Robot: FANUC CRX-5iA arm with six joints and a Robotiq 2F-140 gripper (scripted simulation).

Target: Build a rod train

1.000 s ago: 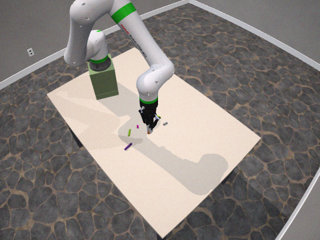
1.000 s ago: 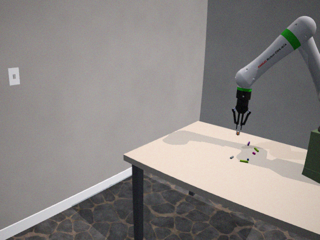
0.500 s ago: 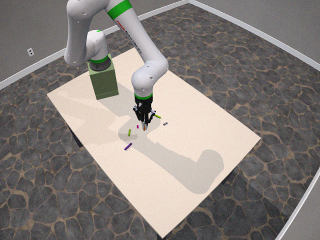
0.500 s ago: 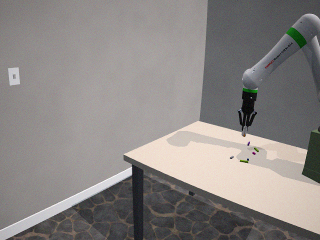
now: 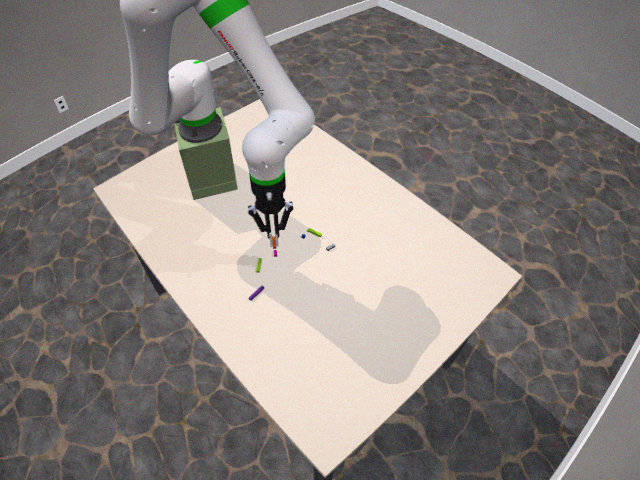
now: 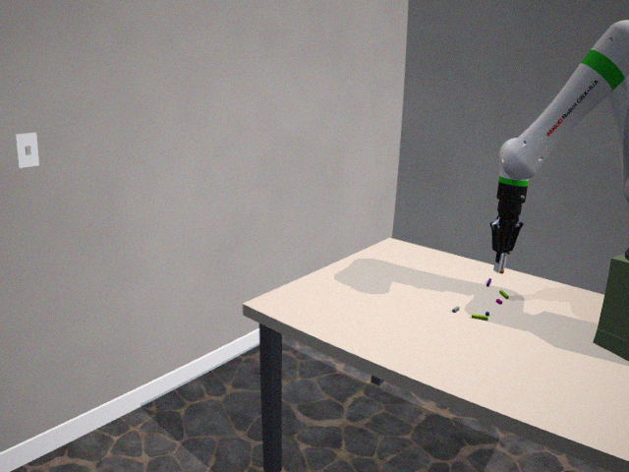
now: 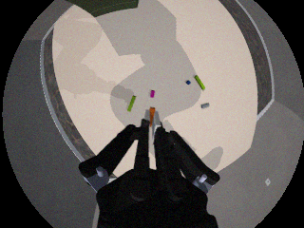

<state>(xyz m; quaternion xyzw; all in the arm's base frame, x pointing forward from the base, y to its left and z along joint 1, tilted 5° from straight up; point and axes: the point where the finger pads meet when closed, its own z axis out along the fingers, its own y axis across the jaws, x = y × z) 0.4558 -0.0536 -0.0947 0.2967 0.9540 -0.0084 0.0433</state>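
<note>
Now: the magenta rod 3 cm behind my hand, 2 cm to the left of it and 13 cm below it. From my hand the other things lie so: orange rod: 3 cm below; purple rod: 5 cm ahead, 12 cm to the right, 13 cm below; blue rod: 2 cm behind, 13 cm to the left, 13 cm below.
</note>
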